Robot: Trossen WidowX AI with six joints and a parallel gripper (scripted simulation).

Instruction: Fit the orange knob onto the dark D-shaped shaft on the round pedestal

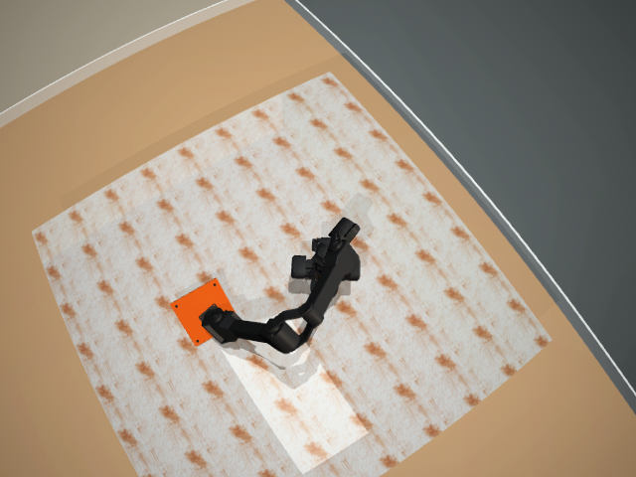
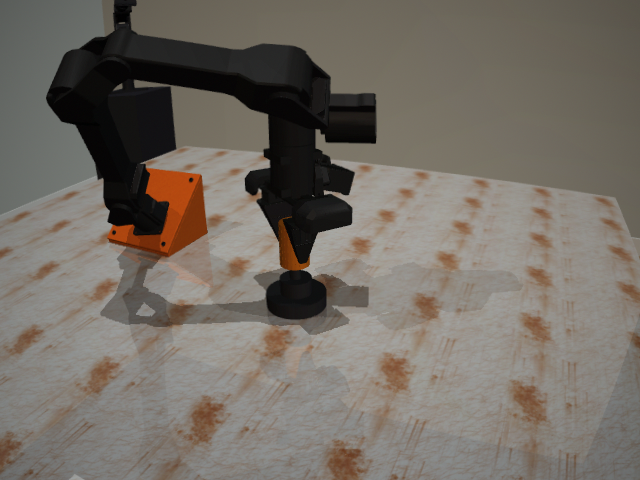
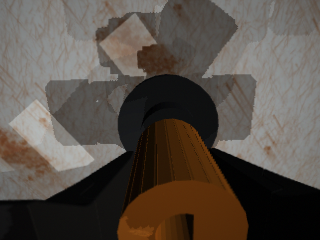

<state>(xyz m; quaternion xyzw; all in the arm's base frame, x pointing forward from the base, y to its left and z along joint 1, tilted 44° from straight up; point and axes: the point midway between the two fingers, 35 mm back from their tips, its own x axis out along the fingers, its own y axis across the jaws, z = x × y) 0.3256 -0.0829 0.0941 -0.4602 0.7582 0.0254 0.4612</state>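
Right now the orange knob is 2 cm above my gripper tip. The rest, counted from my gripper tip: dark round pedestal: 4 cm below.
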